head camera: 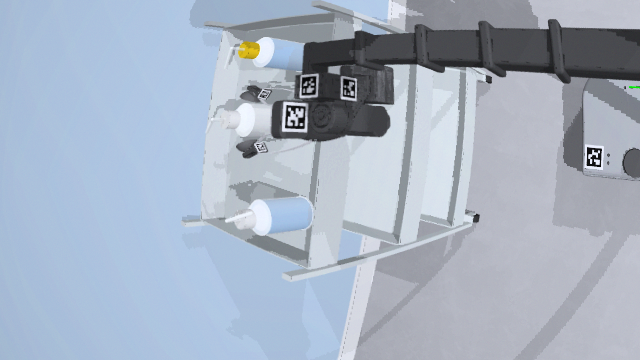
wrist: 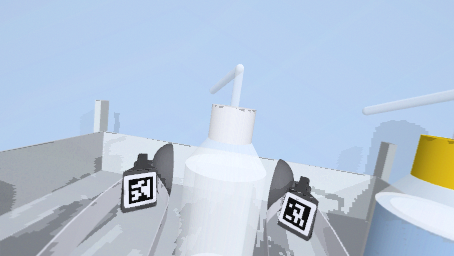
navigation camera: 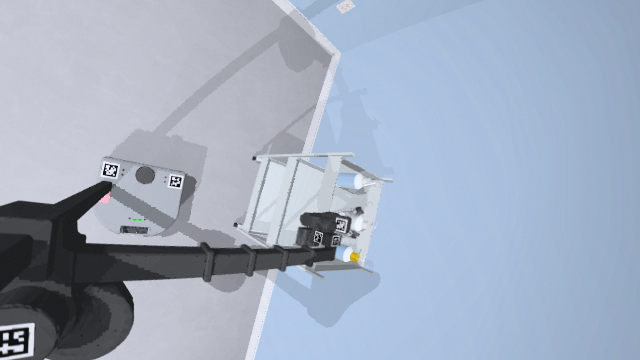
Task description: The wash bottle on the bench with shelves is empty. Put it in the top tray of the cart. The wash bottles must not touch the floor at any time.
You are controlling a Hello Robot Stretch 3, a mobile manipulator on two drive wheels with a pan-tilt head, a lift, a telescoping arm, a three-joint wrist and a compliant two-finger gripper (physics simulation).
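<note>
The empty wash bottle, clear white with a white cap and bent spout, stands upright in the top tray of the cart, between two blue-filled bottles. My gripper is open around it, with one finger on each side. In the wrist view a gap shows between each fingertip and the bottle's side. The bottle's lower part is hidden by the wrist in the head camera view and cut off by the lower edge of the wrist view.
A blue-filled bottle with a yellow cap stands close beside the wrist. A blue-filled bottle with a white cap stands near the tray's other end. The tray has raised walls, and the arm reaches over the cart.
</note>
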